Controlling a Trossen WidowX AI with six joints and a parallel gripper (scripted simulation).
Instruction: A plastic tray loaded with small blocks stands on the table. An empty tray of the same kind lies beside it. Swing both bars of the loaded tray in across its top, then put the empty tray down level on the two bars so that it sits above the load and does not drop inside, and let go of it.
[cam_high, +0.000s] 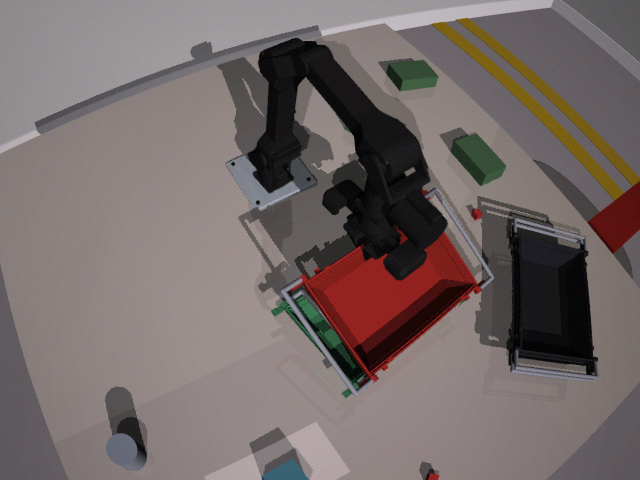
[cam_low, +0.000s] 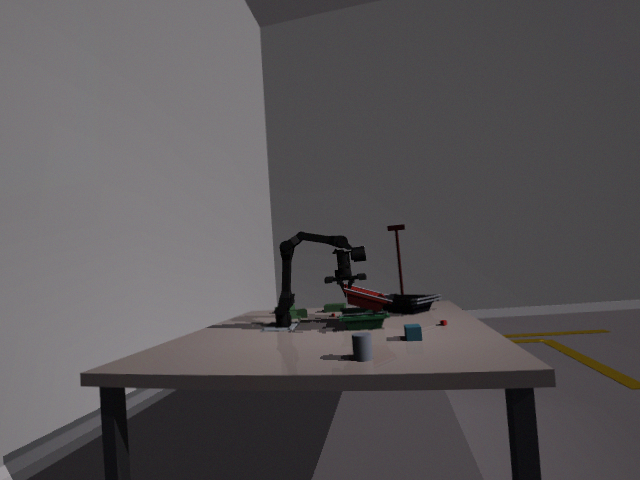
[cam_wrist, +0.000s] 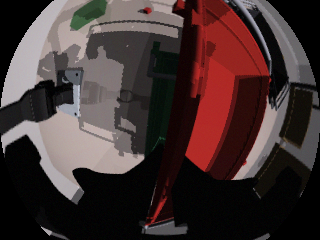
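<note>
My gripper tip is now 8 cm short of the red tray and 1 cm below it. From my gripper tip the other things lie so: blue block 22 cm ahead, 33 cm to the right, 10 cm below; grey cylinder 4 cm ahead, 53 cm to the right, 9 cm below; small red cube 38 cm ahead, 13 cm to the right, 11 cm below.
</note>
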